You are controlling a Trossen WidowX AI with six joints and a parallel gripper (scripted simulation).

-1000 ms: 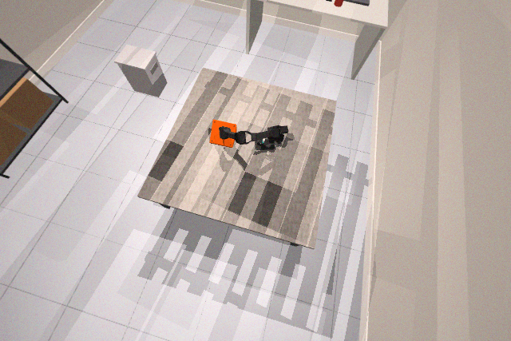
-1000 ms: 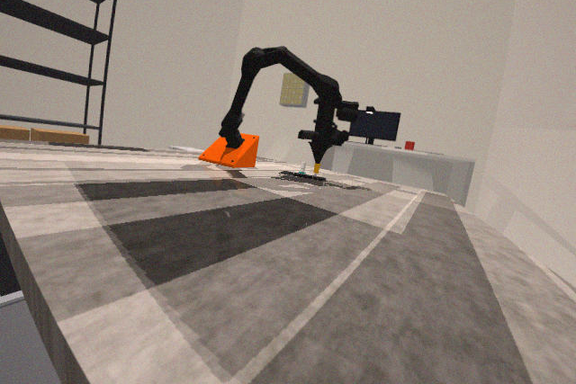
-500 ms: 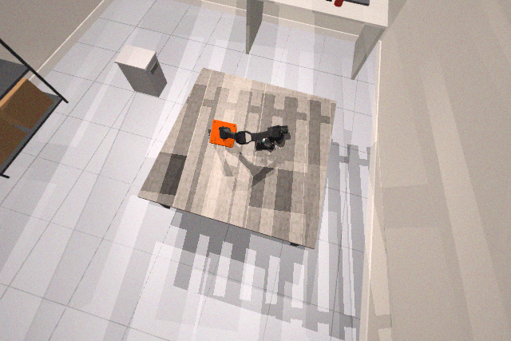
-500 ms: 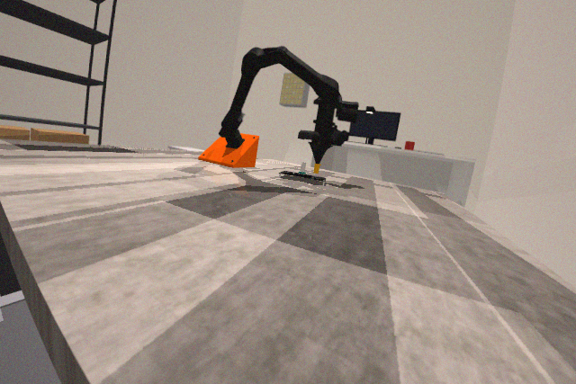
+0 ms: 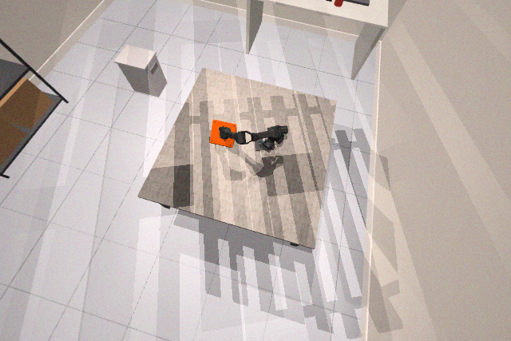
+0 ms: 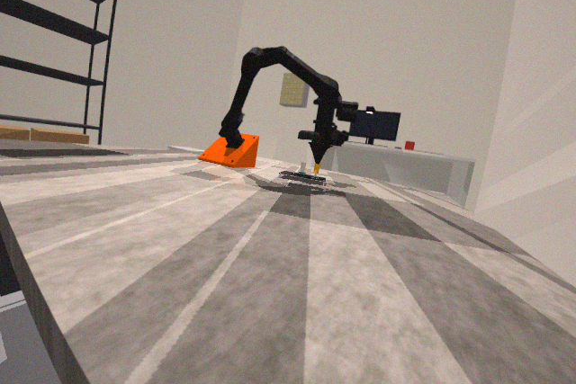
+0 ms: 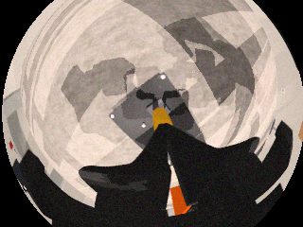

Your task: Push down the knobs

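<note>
Right now the orange knob is 10 mm below my gripper tip. From my gripper tip the other things lie so: white knob: 60 mm behind, 20 mm to the left, 20 mm below.
</note>
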